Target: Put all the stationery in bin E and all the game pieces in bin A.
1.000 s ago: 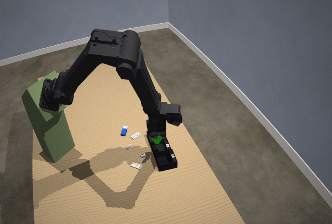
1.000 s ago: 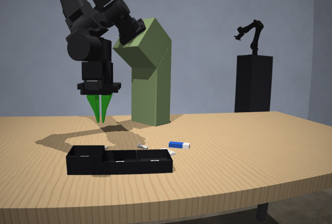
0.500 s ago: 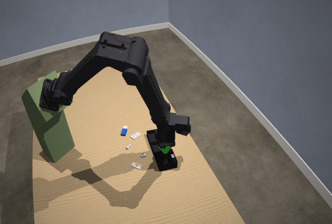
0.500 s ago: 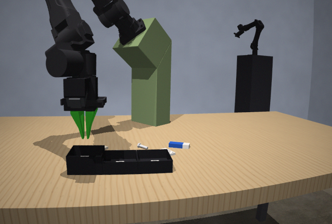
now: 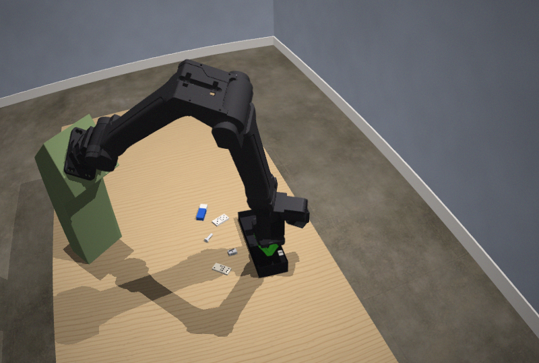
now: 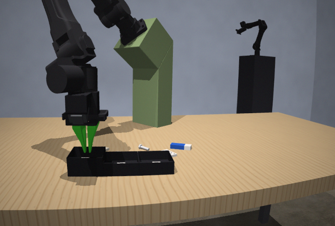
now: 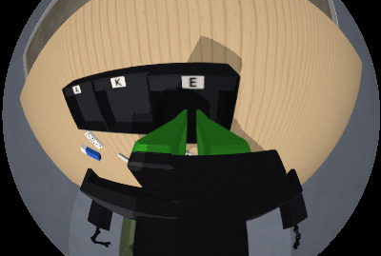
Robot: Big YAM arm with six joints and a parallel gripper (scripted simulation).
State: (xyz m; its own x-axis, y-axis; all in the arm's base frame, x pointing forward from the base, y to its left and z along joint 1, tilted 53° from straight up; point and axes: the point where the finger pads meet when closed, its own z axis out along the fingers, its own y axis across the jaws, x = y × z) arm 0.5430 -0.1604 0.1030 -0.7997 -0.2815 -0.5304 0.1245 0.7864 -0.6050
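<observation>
The joined black bins is 10 mm ahead of my hand, 80 mm to the left of it and 30 mm below it. The rest, counted from my hand: grey bolt: 130 mm behind, 170 mm to the left, 50 mm below; then white domino: 130 mm behind, 40 mm to the left, 50 mm below; then blue-and-white eraser: 100 mm behind, 290 mm to the left, 50 mm below.
</observation>
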